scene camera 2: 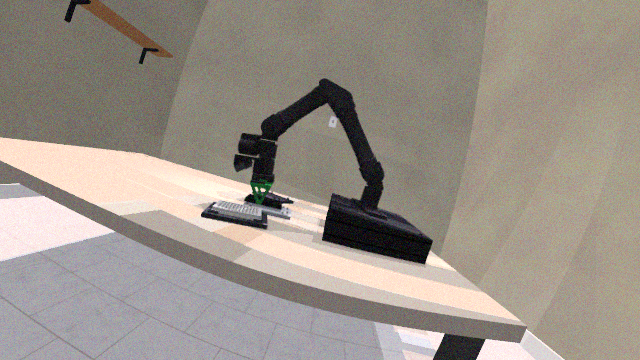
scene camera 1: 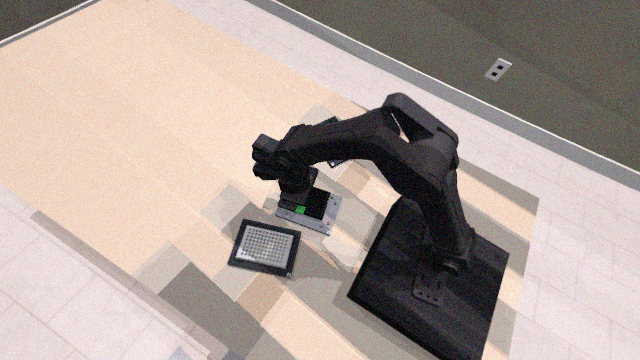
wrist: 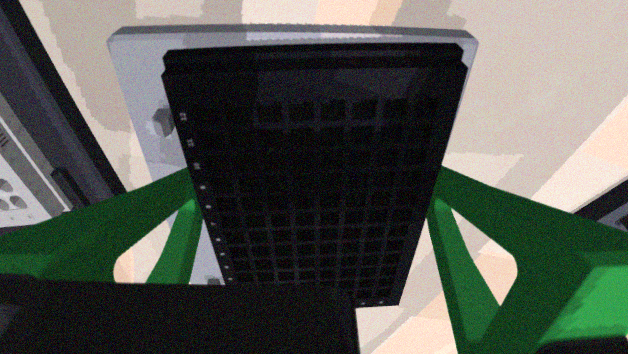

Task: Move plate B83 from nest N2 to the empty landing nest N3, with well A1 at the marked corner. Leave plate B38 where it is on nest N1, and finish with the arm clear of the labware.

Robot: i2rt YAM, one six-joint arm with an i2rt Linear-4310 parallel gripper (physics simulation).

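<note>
My gripper (scene camera 1: 307,200) (scene camera 2: 259,201) (wrist: 314,177) has its green fingers shut on the long sides of a black well plate (scene camera 1: 318,202) (wrist: 310,85). Its label is not readable; the numbers along its left edge run up to 12 at the far end. The plate is level over a silver nest (scene camera 1: 331,214) (scene camera 2: 285,213) (wrist: 135,80). More nest shows on its left than on its right in the wrist view. I cannot tell whether they touch. A white plate (scene camera 1: 265,246) (scene camera 2: 237,208) (wrist: 25,205) sits in a dark nest (scene camera 1: 270,271) (wrist: 55,110). The marked corner is not discernible.
Another dark nest (scene camera 1: 339,162) (wrist: 607,200) stands on the far side of the silver one, partly hidden by the arm. The arm's black base (scene camera 1: 380,300) (scene camera 2: 375,240) stands on the table. The white plate's nest is close beside the silver nest.
</note>
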